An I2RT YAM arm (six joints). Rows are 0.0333 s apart.
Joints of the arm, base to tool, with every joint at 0 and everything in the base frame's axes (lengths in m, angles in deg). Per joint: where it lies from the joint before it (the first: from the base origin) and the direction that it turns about. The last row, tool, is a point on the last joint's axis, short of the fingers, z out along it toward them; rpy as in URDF.
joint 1: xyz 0.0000 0.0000 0.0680 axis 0 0 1
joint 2: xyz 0.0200 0.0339 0.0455 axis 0 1 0
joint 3: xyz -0.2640 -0.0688 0.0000 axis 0 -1 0
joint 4: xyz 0.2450 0.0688 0.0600 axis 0 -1 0
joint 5: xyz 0.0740 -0.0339 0.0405 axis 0 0 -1
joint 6: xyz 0.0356 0.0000 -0.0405 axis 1 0 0
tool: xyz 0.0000 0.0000 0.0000 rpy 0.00 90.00 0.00
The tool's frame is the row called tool.
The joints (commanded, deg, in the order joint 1, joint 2, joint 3, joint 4, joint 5, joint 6), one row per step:
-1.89 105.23 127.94 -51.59 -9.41 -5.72
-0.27 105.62 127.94 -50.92 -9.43 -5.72
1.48 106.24 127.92 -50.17 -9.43 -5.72
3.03 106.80 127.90 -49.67 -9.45 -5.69
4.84 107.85 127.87 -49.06 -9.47 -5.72
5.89 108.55 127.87 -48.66 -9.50 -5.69
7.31 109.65 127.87 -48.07 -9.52 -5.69
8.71 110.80 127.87 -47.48 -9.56 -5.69
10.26 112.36 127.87 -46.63 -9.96 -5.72
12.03 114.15 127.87 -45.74 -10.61 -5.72
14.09 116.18 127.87 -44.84 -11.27 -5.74
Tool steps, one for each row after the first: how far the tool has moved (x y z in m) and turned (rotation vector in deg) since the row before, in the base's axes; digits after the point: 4 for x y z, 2 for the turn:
0.0030 0.0110 -0.0014 0.00 -0.28 1.64
0.0042 0.0120 -0.0029 0.00 -0.11 1.75
0.0033 0.0109 -0.0030 0.03 0.09 1.55
0.0058 0.0132 -0.0062 -0.05 0.46 1.84
0.0037 0.0079 -0.0041 0.01 0.31 1.06
0.0055 0.0110 -0.0066 -0.05 0.51 1.44
0.0054 0.0112 -0.0071 -0.06 0.56 1.43
0.0072 0.0132 -0.0097 0.06 0.72 1.91
0.0073 0.0157 -0.0116 0.16 0.95 2.32
0.0070 0.0186 -0.0137 0.08 1.17 2.63

